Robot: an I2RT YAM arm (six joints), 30 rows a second.
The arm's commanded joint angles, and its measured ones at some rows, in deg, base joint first. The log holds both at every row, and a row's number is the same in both.
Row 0, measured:
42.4, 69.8, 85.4, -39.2, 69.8, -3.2
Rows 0 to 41, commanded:
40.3, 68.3, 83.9, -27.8, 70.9, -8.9
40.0, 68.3, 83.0, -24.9, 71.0, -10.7
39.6, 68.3, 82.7, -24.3, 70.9, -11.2
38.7, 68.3, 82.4, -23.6, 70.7, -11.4
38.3, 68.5, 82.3, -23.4, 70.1, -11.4
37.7, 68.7, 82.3, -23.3, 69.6, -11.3
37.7, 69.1, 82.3, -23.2, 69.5, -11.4
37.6, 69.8, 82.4, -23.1, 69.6, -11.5
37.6, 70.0, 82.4, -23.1, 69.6, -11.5
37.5, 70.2, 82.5, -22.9, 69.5, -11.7
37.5, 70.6, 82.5, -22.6, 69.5, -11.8
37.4, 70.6, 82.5, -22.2, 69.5, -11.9
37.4, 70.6, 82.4, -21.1, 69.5, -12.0
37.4, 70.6, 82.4, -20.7, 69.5, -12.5
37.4, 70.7, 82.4, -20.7, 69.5, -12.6
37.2, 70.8, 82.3, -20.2, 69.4, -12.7
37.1, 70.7, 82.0, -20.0, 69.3, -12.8
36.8, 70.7, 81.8, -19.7, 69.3, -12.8
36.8, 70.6, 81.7, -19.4, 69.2, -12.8
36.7, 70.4, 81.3, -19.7, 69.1, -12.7
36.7, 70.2, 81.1, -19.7, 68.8, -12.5
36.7, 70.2, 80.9, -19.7, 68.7, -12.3
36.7, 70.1, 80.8, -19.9, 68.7, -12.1
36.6, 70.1, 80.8, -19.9, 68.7, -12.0
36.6, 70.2, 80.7, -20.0, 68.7, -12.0
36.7, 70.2, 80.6, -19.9, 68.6, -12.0
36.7, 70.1, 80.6, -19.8, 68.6, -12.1
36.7, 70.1, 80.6, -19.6, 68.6, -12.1
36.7, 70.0, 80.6, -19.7, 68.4, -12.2
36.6, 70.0, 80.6, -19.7, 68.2, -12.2
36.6, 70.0, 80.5, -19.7, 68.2, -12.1
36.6, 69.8, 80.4, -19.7, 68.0, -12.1
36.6, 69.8, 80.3, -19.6, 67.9, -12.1
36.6, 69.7, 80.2, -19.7, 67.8, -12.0
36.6, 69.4, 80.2, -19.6, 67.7, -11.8
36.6, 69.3, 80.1, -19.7, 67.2, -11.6
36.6, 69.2, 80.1, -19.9, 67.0, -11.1
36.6, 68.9, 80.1, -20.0, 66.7, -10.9
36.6, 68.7, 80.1, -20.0, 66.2, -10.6
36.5, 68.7, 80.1, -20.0, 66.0, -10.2
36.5, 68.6, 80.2, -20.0, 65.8, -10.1
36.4, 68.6, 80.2, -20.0, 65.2, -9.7
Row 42, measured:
37.6, 70.8, 80.2, -24.6, 66.8, -11.6
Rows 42 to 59, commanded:
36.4, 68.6, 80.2, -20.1, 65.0, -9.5
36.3, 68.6, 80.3, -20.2, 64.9, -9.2
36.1, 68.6, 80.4, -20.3, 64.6, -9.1
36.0, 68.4, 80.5, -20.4, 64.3, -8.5
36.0, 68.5, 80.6, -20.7, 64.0, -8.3
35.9, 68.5, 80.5, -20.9, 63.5, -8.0
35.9, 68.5, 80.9, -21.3, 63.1, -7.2
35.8, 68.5, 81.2, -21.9, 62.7, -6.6
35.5, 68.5, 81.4, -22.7, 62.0, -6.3
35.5, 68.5, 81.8, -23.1, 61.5, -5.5
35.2, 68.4, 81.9, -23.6, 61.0, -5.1
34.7, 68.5, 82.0, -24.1, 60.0, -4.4
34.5, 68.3, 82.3, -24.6, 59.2, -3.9
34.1, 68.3, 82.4, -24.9, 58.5, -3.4
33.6, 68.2, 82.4, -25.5, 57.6, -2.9
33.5, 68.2, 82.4, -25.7, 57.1, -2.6
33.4, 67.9, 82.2, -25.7, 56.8, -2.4
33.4, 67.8, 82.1, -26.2, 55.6, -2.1
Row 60, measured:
34.6, 70.0, 80.1, -26.3, 58.9, -4.8
